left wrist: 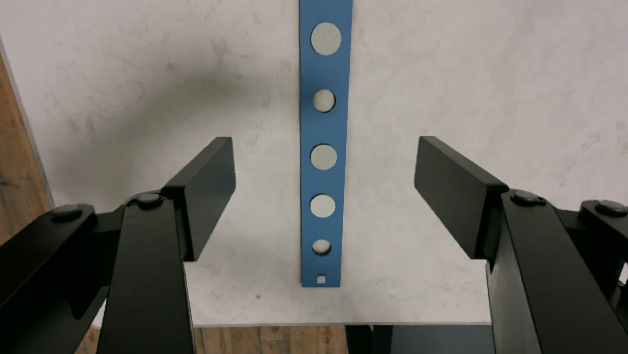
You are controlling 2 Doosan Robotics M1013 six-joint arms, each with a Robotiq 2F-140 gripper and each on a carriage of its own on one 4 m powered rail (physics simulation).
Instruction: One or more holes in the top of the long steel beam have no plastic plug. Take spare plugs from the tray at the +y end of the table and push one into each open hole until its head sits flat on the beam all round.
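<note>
The long steel beam (325, 127) is blue and runs from the top edge down the middle of the left wrist view, ending near the table's edge. Two round holes are open: one hole (324, 101) in the upper part and another hole (321, 246) near the beam's lower end. Pale grey plug heads (326, 38) (323, 157) (322, 206) cover three other places. My left gripper (325, 161) is wide open and empty, its fingers on either side of the beam and above it. My right gripper and the tray of spare plugs do not show.
The beam lies on a pale, mottled table (400, 295). A small square mark (321, 279) is at the beam's lower end. The table's edges show at the left and bottom, with wooden floor (280, 341) beyond. A grey-blue surface (440, 341) shows below the bottom edge.
</note>
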